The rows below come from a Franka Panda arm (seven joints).
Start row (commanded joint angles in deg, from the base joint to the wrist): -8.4 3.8 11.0 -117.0 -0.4 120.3 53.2
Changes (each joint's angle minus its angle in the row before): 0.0 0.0 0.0 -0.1 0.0 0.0 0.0; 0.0 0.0 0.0 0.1 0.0 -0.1 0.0; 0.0 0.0 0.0 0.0 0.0 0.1 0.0; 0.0 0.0 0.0 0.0 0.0 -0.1 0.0; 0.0 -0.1 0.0 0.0 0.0 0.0 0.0; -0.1 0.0 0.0 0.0 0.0 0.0 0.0; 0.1 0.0 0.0 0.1 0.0 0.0 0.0; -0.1 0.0 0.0 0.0 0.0 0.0 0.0; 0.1 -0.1 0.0 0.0 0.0 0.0 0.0; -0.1 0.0 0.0 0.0 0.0 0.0 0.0; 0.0 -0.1 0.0 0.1 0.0 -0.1 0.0; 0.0 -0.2 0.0 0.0 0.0 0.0 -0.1; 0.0 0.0 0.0 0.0 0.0 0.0 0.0; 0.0 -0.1 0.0 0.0 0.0 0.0 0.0; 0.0 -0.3 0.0 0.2 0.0 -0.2 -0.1; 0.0 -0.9 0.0 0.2 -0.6 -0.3 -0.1; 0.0 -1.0 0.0 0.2 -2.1 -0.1 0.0; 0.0 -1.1 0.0 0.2 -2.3 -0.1 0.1; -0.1 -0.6 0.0 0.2 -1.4 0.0 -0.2; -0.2 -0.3 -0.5 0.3 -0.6 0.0 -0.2; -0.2 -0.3 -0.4 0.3 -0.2 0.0 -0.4; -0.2 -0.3 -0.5 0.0 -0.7 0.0 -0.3; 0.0 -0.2 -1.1 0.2 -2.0 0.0 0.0
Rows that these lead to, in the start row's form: -8.4 3.8 11.0 -117.1 -0.4 120.3 53.2; -8.4 3.8 11.0 -117.0 -0.4 120.2 53.2; -8.4 3.8 11.0 -117.0 -0.4 120.3 53.2; -8.4 3.8 11.0 -117.0 -0.4 120.2 53.2; -8.4 3.7 11.0 -117.0 -0.4 120.2 53.2; -8.5 3.7 11.0 -117.0 -0.4 120.2 53.2; -8.4 3.7 11.0 -116.9 -0.4 120.2 53.2; -8.5 3.7 11.0 -116.9 -0.4 120.2 53.2; -8.4 3.6 11.0 -116.9 -0.4 120.2 53.2; -8.5 3.6 11.0 -116.9 -0.4 120.2 53.2; -8.5 3.5 11.0 -116.8 -0.4 120.1 53.2; -8.5 3.3 11.0 -116.8 -0.4 120.1 53.1; -8.5 3.3 11.0 -116.8 -0.4 120.1 53.1; -8.5 3.2 11.0 -116.8 -0.4 120.1 53.1; -8.5 2.9 11.0 -116.6 -0.4 119.9 53.0; -8.5 2.0 11.0 -116.4 -1.0 119.6 52.9; -8.5 1.0 11.0 -116.2 -3.1 119.5 52.9; -8.5 -0.1 11.0 -116.0 -5.4 119.4 53.0; -8.6 -0.7 11.0 -115.8 -6.8 119.4 52.8; -8.8 -1.0 10.5 -115.5 -7.4 119.4 52.6; -9.0 -1.3 10.1 -115.2 -7.6 119.4 52.2; -9.2 -1.6 9.6 -115.2 -8.3 119.4 51.9; -9.2 -1.8 8.5 -115.0 -10.3 119.4 51.9
